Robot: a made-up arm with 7 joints. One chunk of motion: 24 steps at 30 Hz.
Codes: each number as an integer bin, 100 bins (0 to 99) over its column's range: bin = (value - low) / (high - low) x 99, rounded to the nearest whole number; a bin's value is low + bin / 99 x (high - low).
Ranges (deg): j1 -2..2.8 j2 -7.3..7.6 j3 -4.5..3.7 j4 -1.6..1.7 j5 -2.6..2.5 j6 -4.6..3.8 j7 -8.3..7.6
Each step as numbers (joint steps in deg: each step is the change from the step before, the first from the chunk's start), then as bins.
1 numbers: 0.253 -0.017 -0.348 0.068 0.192 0.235 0.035
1 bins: 46 48 50 50 54 57 52
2 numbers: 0.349 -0.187 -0.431 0.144 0.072 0.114 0.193
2 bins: 48 47 49 52 52 56 53
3 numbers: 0.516 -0.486 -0.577 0.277 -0.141 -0.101 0.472
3 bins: 52 45 47 56 48 53 55
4 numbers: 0.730 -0.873 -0.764 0.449 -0.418 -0.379 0.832
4 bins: 56 43 45 61 42 50 57
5 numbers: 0.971 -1.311 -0.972 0.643 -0.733 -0.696 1.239
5 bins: 61 40 43 67 36 46 59
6 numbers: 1.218 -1.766 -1.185 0.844 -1.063 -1.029 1.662
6 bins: 66 37 40 73 30 42 62
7 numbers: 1.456 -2.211 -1.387 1.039 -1.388 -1.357 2.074
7 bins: 71 34 38 79 24 38 65
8 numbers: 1.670 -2.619 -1.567 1.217 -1.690 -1.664 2.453
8 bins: 76 31 35 85 18 35 67
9 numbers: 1.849 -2.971 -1.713 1.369 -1.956 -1.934 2.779
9 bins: 79 29 34 89 13 31 69
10 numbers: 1.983 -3.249 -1.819 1.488 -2.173 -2.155 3.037
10 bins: 82 27 32 93 8 29 71
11 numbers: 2.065 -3.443 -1.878 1.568 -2.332 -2.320 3.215
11 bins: 84 26 32 95 5 27 72
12 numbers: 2.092 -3.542 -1.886 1.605 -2.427 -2.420 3.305
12 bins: 84 25 32 96 3 26 72
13 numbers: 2.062 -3.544 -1.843 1.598 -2.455 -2.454 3.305
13 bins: 84 25 32 96 3 25 72
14 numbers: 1.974 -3.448 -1.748 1.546 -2.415 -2.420 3.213
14 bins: 82 26 33 94 4 26 72
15 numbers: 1.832 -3.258 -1.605 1.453 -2.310 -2.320 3.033
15 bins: 79 27 35 92 6 27 71
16 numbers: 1.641 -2.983 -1.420 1.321 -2.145 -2.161 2.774
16 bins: 75 29 37 88 9 29 69
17 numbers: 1.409 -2.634 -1.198 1.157 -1.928 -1.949 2.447
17 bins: 70 31 40 83 13 31 67
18 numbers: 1.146 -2.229 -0.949 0.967 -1.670 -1.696 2.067
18 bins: 65 34 43 77 18 34 65
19 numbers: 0.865 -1.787 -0.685 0.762 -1.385 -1.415 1.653
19 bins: 59 37 46 71 24 38 62
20 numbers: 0.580 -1.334 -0.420 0.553 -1.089 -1.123 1.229
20 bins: 53 40 49 65 29 41 59
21 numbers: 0.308 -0.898 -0.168 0.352 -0.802 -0.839 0.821
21 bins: 48 43 52 59 35 44 57
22 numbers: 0.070 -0.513 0.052 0.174 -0.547 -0.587 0.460
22 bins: 43 45 55 53 40 47 55
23 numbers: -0.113 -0.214 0.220 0.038 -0.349 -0.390 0.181
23 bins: 39 47 57 49 44 50 53
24 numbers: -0.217 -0.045 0.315 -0.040 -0.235 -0.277 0.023
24 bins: 37 48 58 47 46 51 52
